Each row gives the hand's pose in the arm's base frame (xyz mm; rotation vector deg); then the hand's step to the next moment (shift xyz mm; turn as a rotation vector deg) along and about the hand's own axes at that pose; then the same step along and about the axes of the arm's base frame.
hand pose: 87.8 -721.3 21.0 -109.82 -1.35 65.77
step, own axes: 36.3 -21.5 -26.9 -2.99 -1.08 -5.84
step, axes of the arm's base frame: 48.6 10.5 -5.7 2.91 -4.48 3.95
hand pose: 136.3 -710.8 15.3 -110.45 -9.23 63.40
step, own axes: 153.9 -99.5 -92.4 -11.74 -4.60 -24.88
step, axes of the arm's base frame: 189.8 78.1 -4.1 13.01 -18.61 16.19
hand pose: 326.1 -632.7 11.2 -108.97 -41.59 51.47
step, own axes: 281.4 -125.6 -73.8 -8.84 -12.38 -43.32
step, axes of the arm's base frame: 203.4 236.9 54.0 28.66 -21.58 28.64
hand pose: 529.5 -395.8 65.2 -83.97 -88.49 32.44
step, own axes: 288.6 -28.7 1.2 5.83 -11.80 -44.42
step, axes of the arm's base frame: 16.3 268.8 107.7 31.55 -7.82 33.01
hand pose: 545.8 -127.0 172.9 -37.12 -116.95 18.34
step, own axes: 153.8 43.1 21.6 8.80 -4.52 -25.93
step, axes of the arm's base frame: -69.3 122.8 78.1 16.90 0.43 22.01
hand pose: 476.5 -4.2 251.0 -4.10 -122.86 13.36
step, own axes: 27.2 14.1 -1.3 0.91 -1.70 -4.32
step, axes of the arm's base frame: -14.5 17.8 20.3 3.16 -0.94 3.39
